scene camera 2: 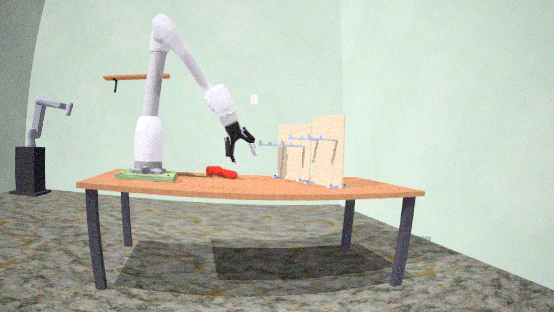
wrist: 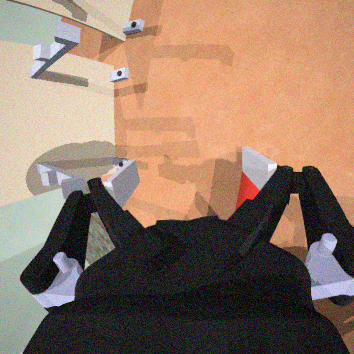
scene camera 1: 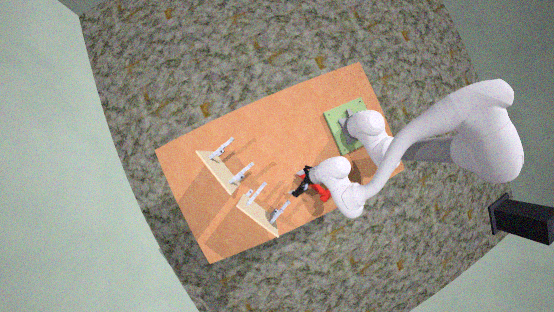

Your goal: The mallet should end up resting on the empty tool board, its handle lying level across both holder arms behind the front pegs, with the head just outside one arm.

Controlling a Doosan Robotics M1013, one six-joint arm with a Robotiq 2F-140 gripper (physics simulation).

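Places are measured from the arm's base along level axes (x right, y ahead, z up), in millimetres.
Where they show: gripper, fingertip midpoint: [scene camera 2: 247, 161] [wrist: 188, 164] [scene camera 1: 294, 183]; arm's base at its link origin: [scene camera 2: 148, 172] [scene camera 1: 353, 127].
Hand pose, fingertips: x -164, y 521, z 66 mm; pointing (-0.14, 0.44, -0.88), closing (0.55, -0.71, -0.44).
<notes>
Each offset is from my fingertips to the top centre of the thing. "*": to the spot under its first point. Level surfaces: height alone.
The red mallet {dx -76, dy -121, dz -41 mm} [scene camera 1: 323, 193] [scene camera 2: 221, 173] lies on the table. In the wrist view a bit of red mallet [wrist: 245, 192] shows beyond the right finger, which hides the rest. My gripper [scene camera 1: 296, 184] [scene camera 2: 245, 157] [wrist: 188, 164] is open and empty, above the table near the handle end. Two upright cream boards carry grey holder arms with pegs and hold no tool: one board [scene camera 1: 216, 170] [scene camera 2: 326, 125] [wrist: 102, 14], and the other board [scene camera 1: 257, 216] [scene camera 2: 294, 131] [wrist: 60, 110], whose two arms [scene camera 1: 256, 193] [scene camera 1: 279, 212] stick out towards my side.
The orange table {dz -92 mm} [scene camera 1: 280, 117] [scene camera 2: 380, 188] [wrist: 280, 90] bears the boards at the end away from the arm's green base plate [scene camera 1: 332, 120] [scene camera 2: 127, 175]. Small grey feet {* dx +39, dy +264, dz -78 mm} [wrist: 119, 75] {* dx +146, dy +278, dz -78 mm} [wrist: 133, 26] stand at the boards' bottoms. A black pedestal [scene camera 1: 522, 217] [scene camera 2: 31, 170] stands off the table.
</notes>
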